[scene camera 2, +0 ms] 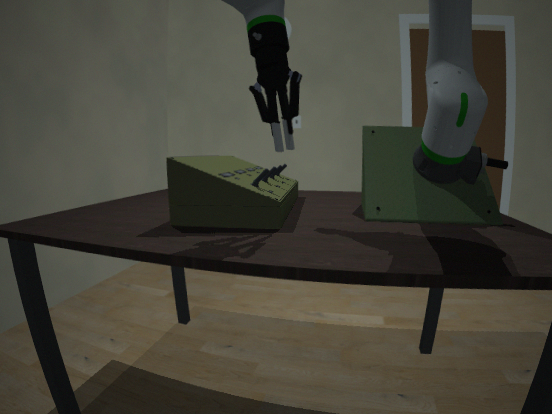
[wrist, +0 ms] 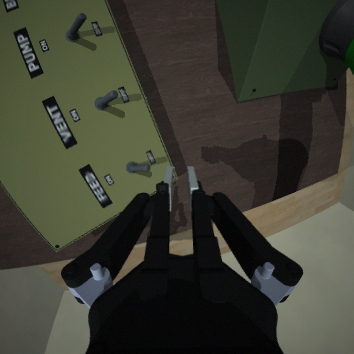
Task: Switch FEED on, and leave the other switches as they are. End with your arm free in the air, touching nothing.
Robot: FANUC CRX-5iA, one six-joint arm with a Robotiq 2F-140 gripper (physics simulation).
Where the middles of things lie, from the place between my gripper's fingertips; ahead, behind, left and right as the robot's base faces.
My gripper is now 18 cm short of the olive switch box [scene camera 2: 204,191], 15 cm to the left of it and 9 cm above it.
